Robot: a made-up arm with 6 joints.
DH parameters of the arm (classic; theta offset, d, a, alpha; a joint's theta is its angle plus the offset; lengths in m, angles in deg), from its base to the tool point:
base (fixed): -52.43 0 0.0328 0
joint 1: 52.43 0.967 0.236 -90
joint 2: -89.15 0 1.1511 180
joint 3: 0.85 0 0.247 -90
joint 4: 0 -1.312 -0.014 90
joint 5: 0 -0.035 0.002 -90
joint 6: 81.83 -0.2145 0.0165 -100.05
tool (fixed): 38.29 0.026 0 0
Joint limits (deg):
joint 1: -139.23..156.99
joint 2: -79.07..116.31
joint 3: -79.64..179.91
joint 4: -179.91..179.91
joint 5: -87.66..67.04
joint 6: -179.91..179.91
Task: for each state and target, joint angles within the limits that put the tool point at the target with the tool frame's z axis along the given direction. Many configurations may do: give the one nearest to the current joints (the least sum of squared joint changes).
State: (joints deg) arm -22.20 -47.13 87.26 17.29 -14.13 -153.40
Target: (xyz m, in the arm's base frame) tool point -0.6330 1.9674 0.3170 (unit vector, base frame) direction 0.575 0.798 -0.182
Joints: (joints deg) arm -73.71 -78.44 133.30 46.26 -40.39 -130.20
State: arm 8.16 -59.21 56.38 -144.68 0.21 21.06
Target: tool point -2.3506 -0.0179 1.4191 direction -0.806 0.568 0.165
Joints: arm -3.63 -79.07 83.83 -117.41 49.45 17.41
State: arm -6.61 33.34 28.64 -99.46 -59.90 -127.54
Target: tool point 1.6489 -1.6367 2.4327 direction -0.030 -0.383 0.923
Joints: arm -48.59 32.56 39.12 -103.64 -53.29 -101.58
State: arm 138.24 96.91 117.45 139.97 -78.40 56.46
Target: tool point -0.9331 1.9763 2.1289 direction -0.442 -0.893 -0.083
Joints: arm 116.49 86.16 118.83 175.86 -87.66 63.56
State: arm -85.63 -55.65 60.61 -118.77 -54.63 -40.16
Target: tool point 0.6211 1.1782 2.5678 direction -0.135 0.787 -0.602
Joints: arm -111.59 -76.71 13.34 -135.74 -87.66 -43.63
